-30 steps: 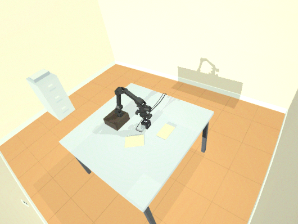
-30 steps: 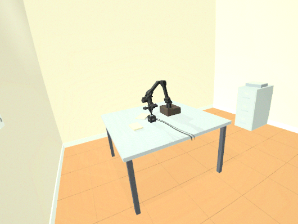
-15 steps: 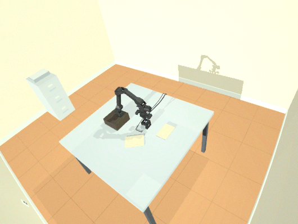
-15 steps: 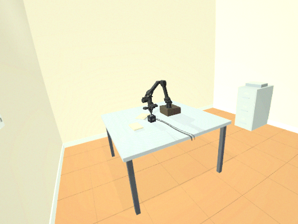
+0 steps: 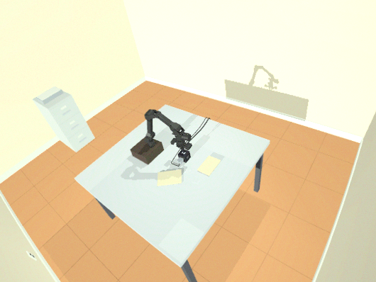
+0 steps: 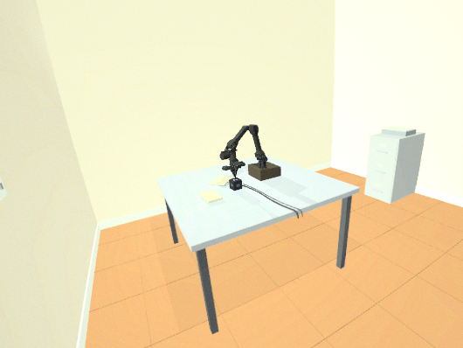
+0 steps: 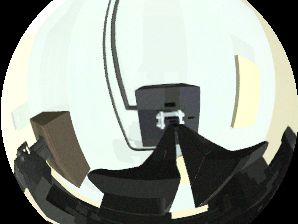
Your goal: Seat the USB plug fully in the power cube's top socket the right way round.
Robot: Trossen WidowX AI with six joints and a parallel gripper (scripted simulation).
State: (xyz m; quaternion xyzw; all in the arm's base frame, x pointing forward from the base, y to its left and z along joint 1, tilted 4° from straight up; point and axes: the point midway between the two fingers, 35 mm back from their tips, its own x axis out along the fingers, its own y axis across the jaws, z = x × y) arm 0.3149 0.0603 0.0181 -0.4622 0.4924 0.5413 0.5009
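Right now my gripper tip is 1 cm above the USB plug.
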